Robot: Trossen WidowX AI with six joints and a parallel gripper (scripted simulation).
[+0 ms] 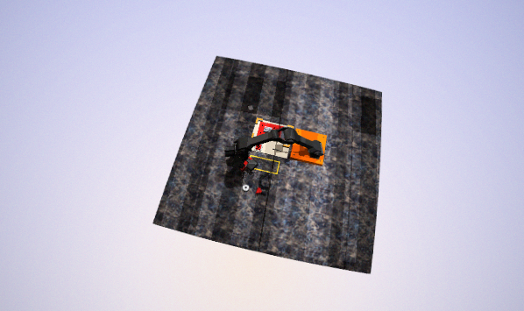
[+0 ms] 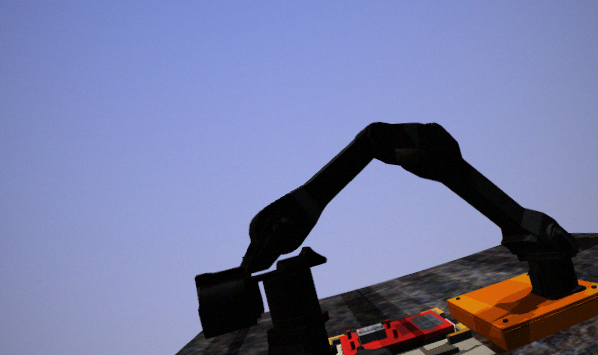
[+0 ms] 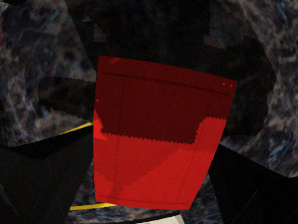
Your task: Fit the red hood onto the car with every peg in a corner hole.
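The white jig lies 110 mm behind my gripper tip and 230 mm to the right of it. Also, from my gripper tip: grey wheel 70 mm behind, 150 mm to the left; red hood right at my gripper tip.
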